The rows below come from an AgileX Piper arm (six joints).
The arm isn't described. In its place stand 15 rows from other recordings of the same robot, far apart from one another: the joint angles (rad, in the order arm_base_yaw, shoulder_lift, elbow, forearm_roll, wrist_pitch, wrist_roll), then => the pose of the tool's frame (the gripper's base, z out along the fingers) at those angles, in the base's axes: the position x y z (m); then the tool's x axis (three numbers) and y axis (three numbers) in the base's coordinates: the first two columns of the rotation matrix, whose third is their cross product.
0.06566, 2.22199, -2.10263, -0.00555, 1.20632, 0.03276 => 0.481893 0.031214 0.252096 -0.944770 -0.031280 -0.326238 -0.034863 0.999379 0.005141
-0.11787, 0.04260, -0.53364, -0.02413, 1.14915, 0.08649 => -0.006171 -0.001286 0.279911 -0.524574 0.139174 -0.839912 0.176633 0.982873 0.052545
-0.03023, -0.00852, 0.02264, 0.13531, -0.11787, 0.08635 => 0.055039 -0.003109 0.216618 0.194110 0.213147 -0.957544 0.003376 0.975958 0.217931
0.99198, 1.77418, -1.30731, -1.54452, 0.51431, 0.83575 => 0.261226 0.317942 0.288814 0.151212 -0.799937 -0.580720 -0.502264 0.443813 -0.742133
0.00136, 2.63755, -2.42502, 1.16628, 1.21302, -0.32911 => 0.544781 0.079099 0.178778 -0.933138 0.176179 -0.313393 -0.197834 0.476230 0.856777
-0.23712, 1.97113, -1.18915, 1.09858, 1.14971, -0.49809 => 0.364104 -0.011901 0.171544 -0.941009 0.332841 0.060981 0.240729 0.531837 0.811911
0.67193, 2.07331, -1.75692, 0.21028, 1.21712, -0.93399 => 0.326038 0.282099 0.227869 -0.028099 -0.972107 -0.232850 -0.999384 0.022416 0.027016
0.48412, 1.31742, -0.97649, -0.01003, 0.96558, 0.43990 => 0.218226 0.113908 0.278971 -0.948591 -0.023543 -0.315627 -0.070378 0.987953 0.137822
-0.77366, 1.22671, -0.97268, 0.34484, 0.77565, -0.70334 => 0.191114 -0.156570 0.311995 -0.760262 0.149048 -0.632287 0.270182 0.957694 -0.099111
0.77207, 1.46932, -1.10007, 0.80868, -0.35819, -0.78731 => 0.263108 0.223976 0.356625 -0.015233 -0.030231 -0.999427 -0.493400 0.869600 -0.018784
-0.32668, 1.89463, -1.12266, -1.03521, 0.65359, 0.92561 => 0.337716 -0.164665 0.169299 -0.826694 0.277142 -0.489662 0.514064 0.725815 -0.457090
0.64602, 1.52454, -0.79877, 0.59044, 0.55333, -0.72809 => 0.206308 0.188888 0.197035 -0.558963 -0.670932 -0.487248 -0.813299 0.558109 0.164496
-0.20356, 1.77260, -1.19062, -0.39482, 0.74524, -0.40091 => 0.345187 -0.095490 0.210325 -0.884240 -0.451058 -0.121106 -0.366400 0.830777 -0.419000
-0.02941, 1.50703, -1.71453, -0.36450, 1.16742, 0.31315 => 0.309978 -0.038968 0.436705 -0.699197 0.175331 -0.693096 0.364070 0.921664 -0.134123
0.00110, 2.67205, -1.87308, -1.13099, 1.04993, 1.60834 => 0.485959 -0.070886 0.014181 -0.561235 0.441748 -0.699910 0.816330 0.434874 -0.380118
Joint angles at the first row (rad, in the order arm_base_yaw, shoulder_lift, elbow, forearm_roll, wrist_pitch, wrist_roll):
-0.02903, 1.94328, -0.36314, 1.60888, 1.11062, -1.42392
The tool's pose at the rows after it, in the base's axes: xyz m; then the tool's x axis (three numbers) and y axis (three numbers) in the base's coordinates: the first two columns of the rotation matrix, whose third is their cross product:
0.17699 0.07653 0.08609 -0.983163 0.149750 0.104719 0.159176 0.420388 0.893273
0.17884 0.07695 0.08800 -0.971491 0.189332 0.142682 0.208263 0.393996 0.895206
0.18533 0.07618 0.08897 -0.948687 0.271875 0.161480 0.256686 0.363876 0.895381
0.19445 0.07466 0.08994 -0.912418 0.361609 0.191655 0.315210 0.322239 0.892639
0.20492 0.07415 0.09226 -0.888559 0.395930 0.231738 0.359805 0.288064 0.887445
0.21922 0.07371 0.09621 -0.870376 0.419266 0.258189 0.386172 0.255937 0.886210
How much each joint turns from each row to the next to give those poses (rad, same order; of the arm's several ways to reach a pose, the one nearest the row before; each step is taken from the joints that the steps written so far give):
-0.00002, -0.02240, 0.04515, 0.00595, 0.00459, 0.03105
0.00001, -0.00350, 0.00112, 0.02536, 0.01496, 0.04340
0.00003, -0.00187, 0.00001, 0.07893, 0.00313, 0.02163
0.00000, -0.00001, -0.00874, 0.08243, 0.00065, 0.04116
0.00000, 0.00001, -0.03358, 0.01151, 0.00046, 0.07894
0.00000, 0.00001, -0.05044, 0.00130, 0.00000, 0.08043

